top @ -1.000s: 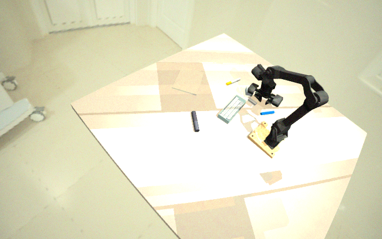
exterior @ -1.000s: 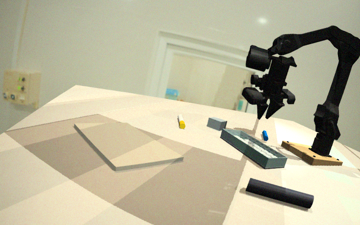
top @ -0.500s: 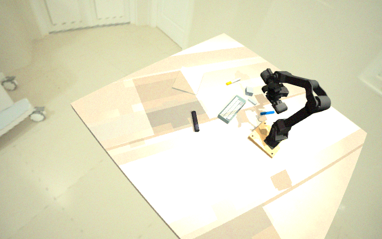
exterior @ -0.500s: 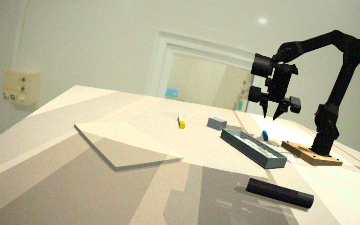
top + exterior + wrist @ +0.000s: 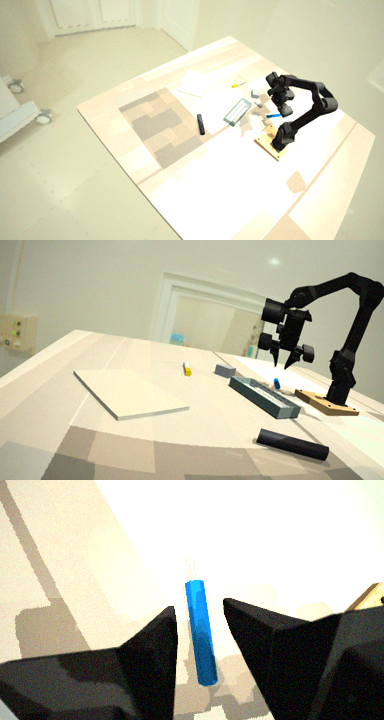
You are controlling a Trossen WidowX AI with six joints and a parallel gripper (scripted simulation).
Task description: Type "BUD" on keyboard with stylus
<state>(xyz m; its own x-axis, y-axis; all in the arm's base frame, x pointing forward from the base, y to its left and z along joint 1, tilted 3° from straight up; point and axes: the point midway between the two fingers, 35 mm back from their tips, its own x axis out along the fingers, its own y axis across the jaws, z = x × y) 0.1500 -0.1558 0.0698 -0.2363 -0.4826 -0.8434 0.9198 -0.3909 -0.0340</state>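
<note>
The blue stylus is 5 cm below my gripper tip, 1 cm to the right of it and 1 cm behind it. The rest, counted from my gripper tip: yellow-capped marker: 30 cm ahead, 5 cm below, 2 cm to the left; then grey-green keyboard: 19 cm to the left, 14 cm ahead, 4 cm below; then small grey block: 18 cm ahead, 4 cm below, 1 cm to the right.
</note>
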